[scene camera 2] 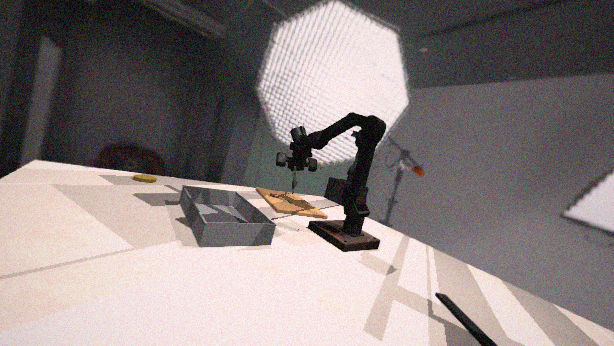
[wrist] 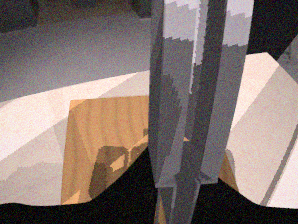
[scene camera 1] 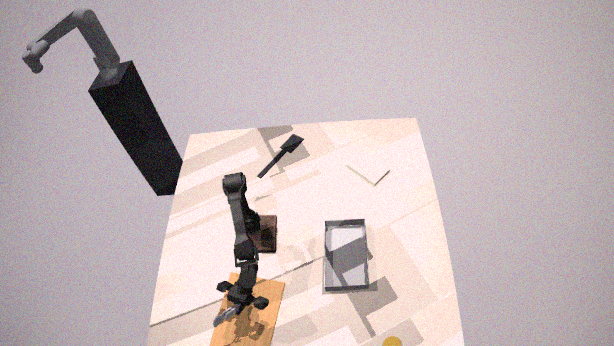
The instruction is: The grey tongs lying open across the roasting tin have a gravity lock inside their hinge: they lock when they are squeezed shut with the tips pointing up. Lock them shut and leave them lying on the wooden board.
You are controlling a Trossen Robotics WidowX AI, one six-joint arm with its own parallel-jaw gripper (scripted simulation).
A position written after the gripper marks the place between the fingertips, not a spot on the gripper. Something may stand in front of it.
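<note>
Gripper (scene camera 1: pixel 237 314); also the gripper (wrist: pixel 163 145). Wooden board (scene camera 2: pixel 282 202). Grey roasting tin (scene camera 2: pixel 217 218); again, the grey roasting tin (scene camera 1: pixel 346 268).
</note>
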